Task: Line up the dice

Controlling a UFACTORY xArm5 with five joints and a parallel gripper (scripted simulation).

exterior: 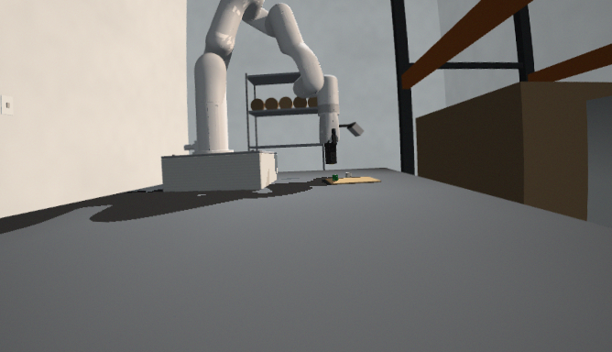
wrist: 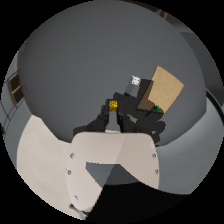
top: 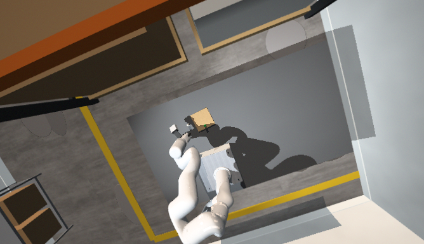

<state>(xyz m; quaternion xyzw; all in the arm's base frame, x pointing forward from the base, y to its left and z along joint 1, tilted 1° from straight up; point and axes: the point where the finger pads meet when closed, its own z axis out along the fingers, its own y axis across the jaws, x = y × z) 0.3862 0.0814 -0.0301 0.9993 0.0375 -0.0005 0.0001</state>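
Right now the tan mat is 16 cm to the right of my hand, 6 cm below it and 3 cm ahead of it. From my hand the other things lie so: yellow die (1 cm below); green die (15 cm to the right, 6 cm below, 2 cm behind); white die (6 cm below, 5 cm to the right, 5 cm ahead).
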